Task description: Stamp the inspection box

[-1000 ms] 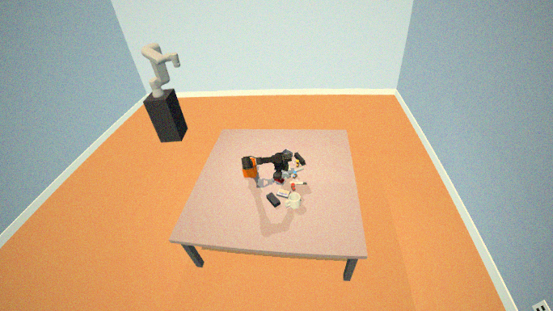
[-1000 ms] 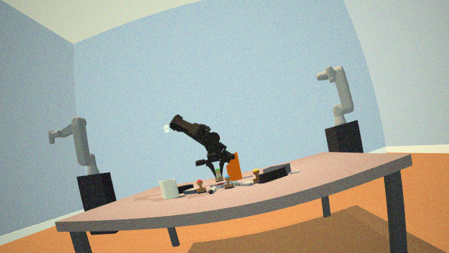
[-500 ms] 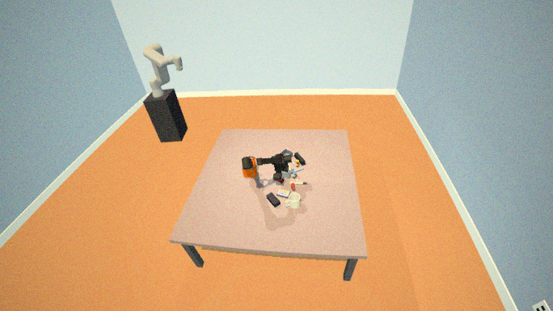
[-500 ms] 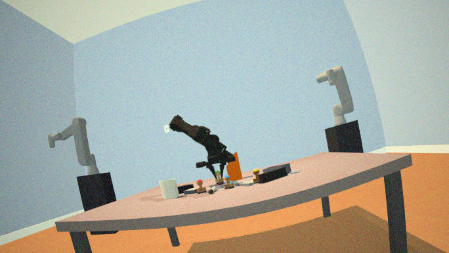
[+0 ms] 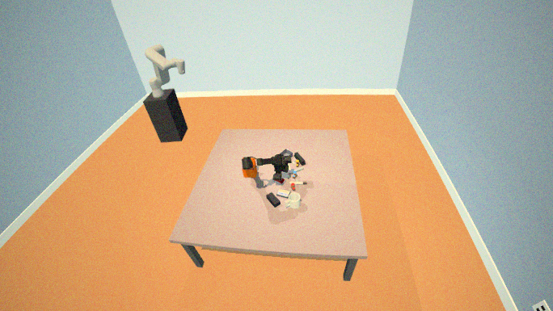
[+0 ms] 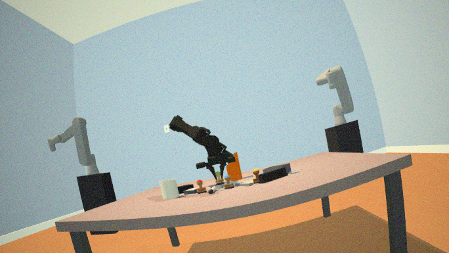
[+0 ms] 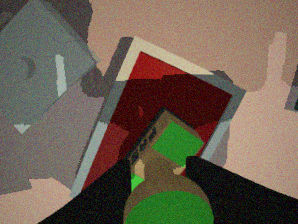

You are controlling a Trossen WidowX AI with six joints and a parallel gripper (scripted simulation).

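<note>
My gripper tip is now right at the green-knob stamp. The rest, counted from my gripper tip: red ink pad: 3 cm below; then blue-knob stamp: 13 cm ahead, 3 cm to the left, 2 cm below; then red-knob stamp: 10 cm ahead, 9 cm to the right, 2 cm below.
</note>
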